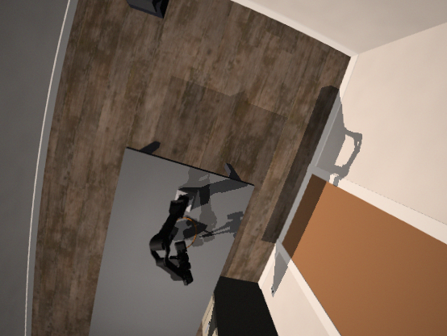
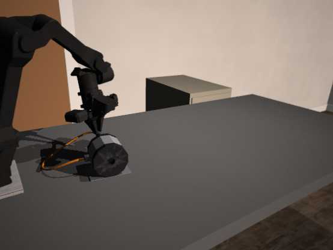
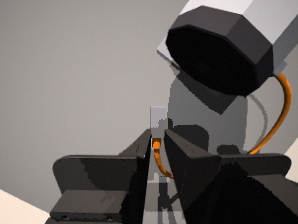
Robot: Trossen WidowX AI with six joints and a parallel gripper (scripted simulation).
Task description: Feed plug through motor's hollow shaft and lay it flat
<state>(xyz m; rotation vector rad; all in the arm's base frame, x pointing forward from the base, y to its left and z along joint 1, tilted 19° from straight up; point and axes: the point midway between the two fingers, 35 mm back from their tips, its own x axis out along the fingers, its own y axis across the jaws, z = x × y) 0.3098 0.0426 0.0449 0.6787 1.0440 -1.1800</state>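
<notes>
Right now my hand is 40 mm above the grey plug, 10 mm to the left of it and 10 mm short of it. The rest, counted from my hand: thin grey plate 120 mm to the right, 100 mm below, 40 mm behind.
</notes>
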